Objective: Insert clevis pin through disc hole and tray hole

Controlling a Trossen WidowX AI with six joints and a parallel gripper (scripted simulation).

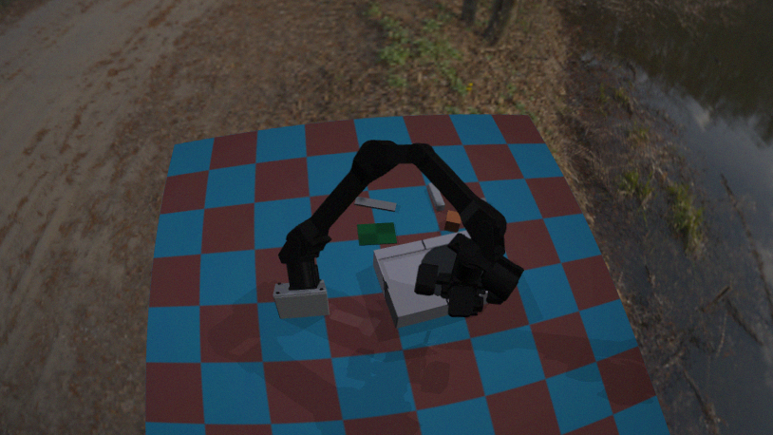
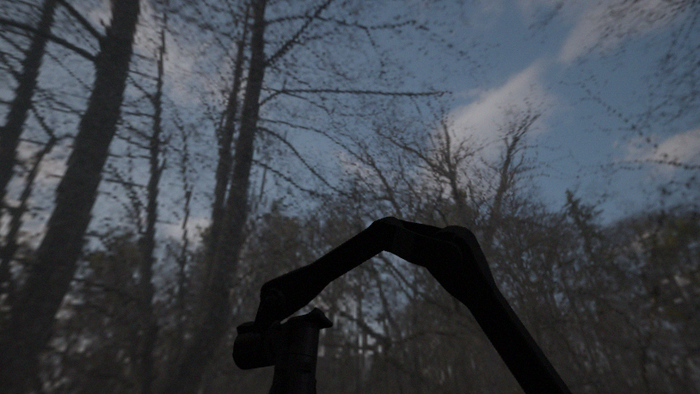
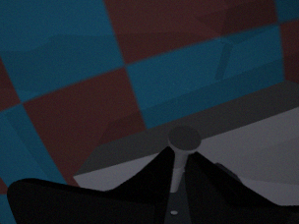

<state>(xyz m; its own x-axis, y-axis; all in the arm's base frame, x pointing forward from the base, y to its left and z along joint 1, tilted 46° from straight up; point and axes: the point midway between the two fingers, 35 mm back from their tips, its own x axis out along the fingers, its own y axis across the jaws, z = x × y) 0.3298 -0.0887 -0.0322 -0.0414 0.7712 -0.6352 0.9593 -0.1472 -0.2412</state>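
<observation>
Right now the dark round disc is 2 cm ahead of my gripper tip, 11 cm to the left of it and 4 cm below it. The rest, counted from my gripper tip: steel tray (2 cm behind, 11 cm to the left, 6 cm below); then flat green piece (14 cm behind, 27 cm to the left, 10 cm below); then steel clevis pin (1 cm to the left).
</observation>
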